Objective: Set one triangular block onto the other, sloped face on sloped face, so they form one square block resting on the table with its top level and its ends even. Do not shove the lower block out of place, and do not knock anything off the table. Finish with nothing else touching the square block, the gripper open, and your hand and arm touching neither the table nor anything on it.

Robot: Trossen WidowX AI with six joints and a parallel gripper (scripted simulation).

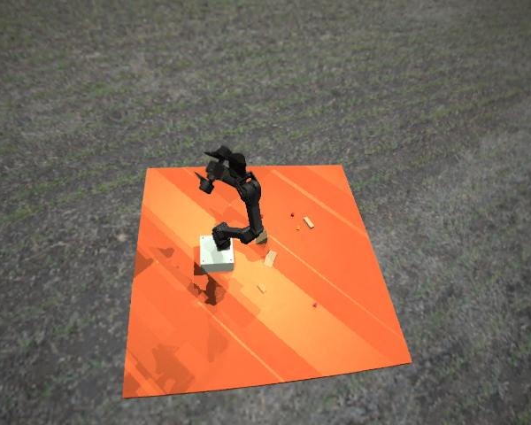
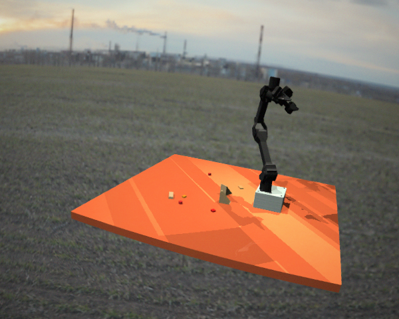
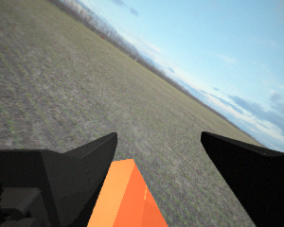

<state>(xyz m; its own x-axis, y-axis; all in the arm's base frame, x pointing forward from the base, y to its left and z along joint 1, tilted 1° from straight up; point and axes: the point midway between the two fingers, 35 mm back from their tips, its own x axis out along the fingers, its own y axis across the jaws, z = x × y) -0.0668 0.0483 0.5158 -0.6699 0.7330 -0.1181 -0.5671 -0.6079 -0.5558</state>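
Right now the tan triangular block is 320 mm ahead of my gripper tip, 30 mm to the right of it and 590 mm below it. Round my gripper tip: tan block 240 mm ahead, 300 mm to the right, 600 mm below; then tan bar 610 mm ahead, 40 mm to the left, 600 mm below; then yellow cube 530 mm ahead, 10 mm to the left, 600 mm below.
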